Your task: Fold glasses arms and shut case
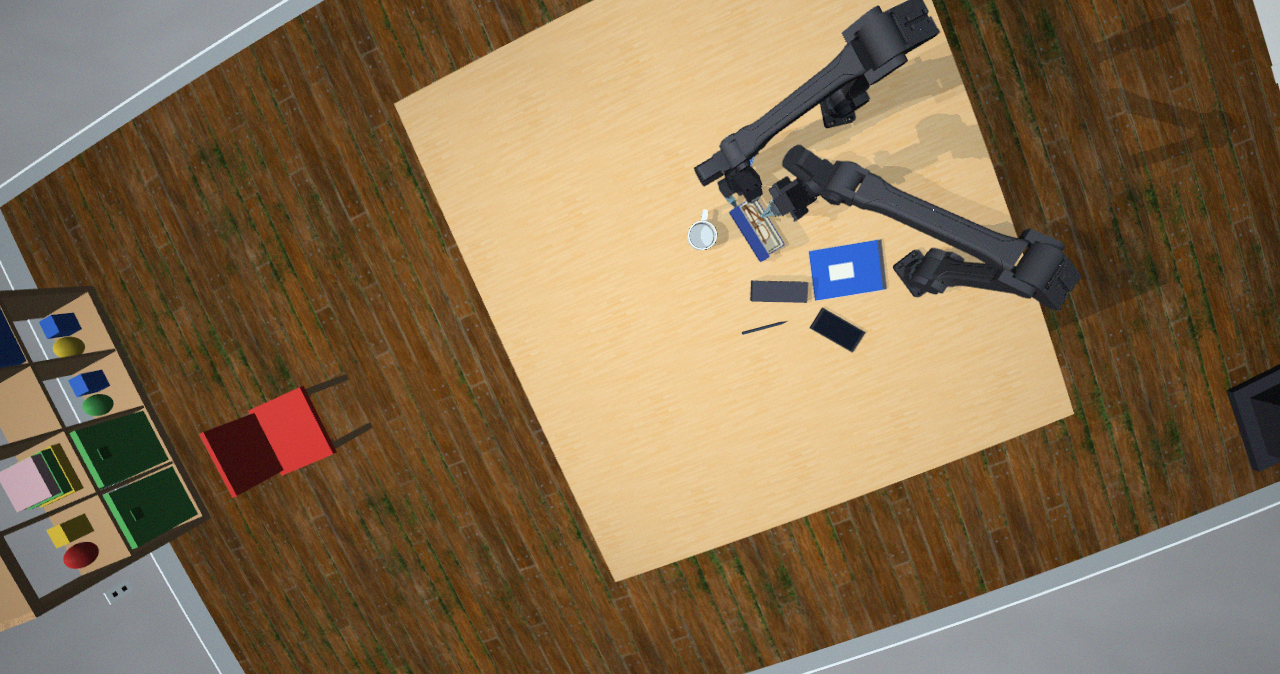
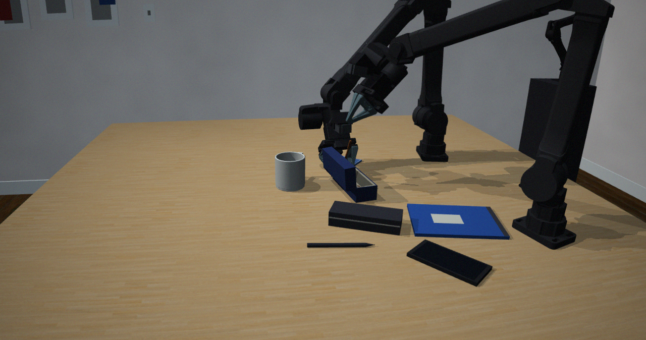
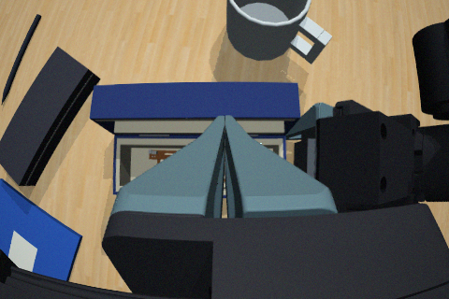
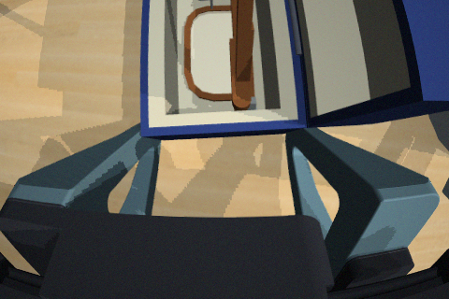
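Right now my left hand is 20 mm short of the blue glasses case, 30 mm to the right of it and 140 mm above it. Also, from my left hand: grey mug (150 mm ahead, 30 mm to the right, 150 mm below); black box (20 mm ahead, 220 mm to the left, 170 mm below).
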